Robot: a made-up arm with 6 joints.
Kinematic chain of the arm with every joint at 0, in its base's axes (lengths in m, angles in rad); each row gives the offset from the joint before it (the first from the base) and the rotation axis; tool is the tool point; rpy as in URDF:
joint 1: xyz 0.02 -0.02 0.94 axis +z
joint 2: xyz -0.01 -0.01 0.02 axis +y
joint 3: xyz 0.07 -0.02 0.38 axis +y
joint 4: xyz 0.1 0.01 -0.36 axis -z
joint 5: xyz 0 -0.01 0.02 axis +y
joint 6: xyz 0.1 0 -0.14 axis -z
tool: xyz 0.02 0.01 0.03 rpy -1.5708 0 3.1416
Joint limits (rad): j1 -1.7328..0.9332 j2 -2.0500..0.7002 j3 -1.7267..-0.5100 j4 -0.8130..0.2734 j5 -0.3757..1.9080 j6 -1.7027..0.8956
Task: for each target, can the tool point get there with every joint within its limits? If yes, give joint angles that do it. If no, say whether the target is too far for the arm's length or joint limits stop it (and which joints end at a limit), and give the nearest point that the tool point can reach.
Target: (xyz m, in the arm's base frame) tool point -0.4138 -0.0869 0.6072
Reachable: no: joint limits stop it (at a limit: joint 1, joint 2, joint 3, joint 4, joint 6) | nearest point -0.1445 -0.2250 0.7735 | short by 0.345 m
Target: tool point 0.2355 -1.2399 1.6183
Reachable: no: too far | nearest point 0.1452 -0.7286 1.3446 | short by 0.587 m
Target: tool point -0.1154 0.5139 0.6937
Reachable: no: joint limits stop it (at a limit: joint 1, joint 2, joint 3, joint 4, joint 5) | nearest point 0.1862 0.3575 0.7751 | short by 0.349 m
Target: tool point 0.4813 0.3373 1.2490
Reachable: yes | joints 0.6872 0.0495 -1.1394 0.0823 0.4379 -0.4858
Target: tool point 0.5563 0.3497 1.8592
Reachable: no: too far | nearest point 0.4141 0.2517 1.6244 | short by 0.292 m
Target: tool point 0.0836 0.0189 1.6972
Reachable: yes | joints 0.2494 -0.7528 -1.3592 -0.4577 0.0924 0.3842
